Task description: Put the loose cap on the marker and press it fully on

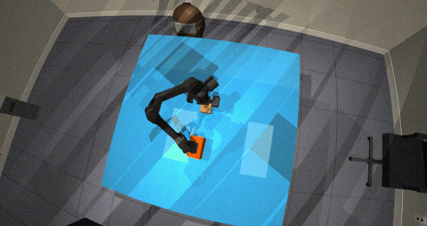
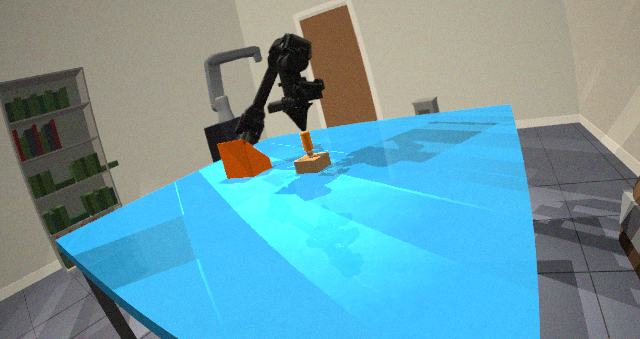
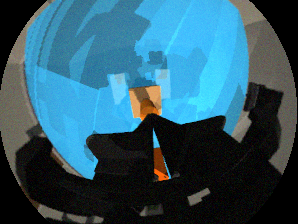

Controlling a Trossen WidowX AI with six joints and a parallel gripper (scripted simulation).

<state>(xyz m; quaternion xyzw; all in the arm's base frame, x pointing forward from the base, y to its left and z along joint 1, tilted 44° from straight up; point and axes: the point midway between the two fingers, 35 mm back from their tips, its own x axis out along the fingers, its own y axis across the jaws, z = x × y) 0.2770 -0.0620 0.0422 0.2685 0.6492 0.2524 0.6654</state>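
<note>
The orange cap lies 3 cm below my gripper tip. Also, from my gripper tip: tan holder block: 9 cm below.
</note>
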